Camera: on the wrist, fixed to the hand. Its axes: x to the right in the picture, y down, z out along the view.
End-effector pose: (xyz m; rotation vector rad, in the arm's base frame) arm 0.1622 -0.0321 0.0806 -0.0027 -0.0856 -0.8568
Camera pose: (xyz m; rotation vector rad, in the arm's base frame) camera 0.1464 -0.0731 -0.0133 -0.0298 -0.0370 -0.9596
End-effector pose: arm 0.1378 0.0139 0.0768 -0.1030 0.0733 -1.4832
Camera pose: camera 0.0870 -0.0052 -0.0115 -0.1238 0.1296 -1.5847
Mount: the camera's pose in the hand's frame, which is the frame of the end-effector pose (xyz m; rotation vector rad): 0.0134 -0.0418 -0.0939 -0.0473 0.0306 -0.1012
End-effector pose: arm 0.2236 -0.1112 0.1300 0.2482 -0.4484 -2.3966
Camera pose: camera 0.2163 -0.1139 0.0266 0.2923 -0.3726 -2.4953
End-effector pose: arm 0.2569 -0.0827 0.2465 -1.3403 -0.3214 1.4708
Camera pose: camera 0.3595 -0.0961 0.2401 -1.3633 -0.4007 1.3648
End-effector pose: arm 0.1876 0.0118 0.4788 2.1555 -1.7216 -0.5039
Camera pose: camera 0.2705 0.0113 0.5410 2.2136 -1.5750 -0.5297
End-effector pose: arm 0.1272 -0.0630 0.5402 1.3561 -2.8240 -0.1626
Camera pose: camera 0.1559 -0.1080 0.6291 1.4790 -2.7101 -0.2059
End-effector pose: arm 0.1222 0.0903 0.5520 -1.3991 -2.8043 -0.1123
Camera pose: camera 0.0782 0.0697 0.6436 -1.2524 -2.8652 -0.2001
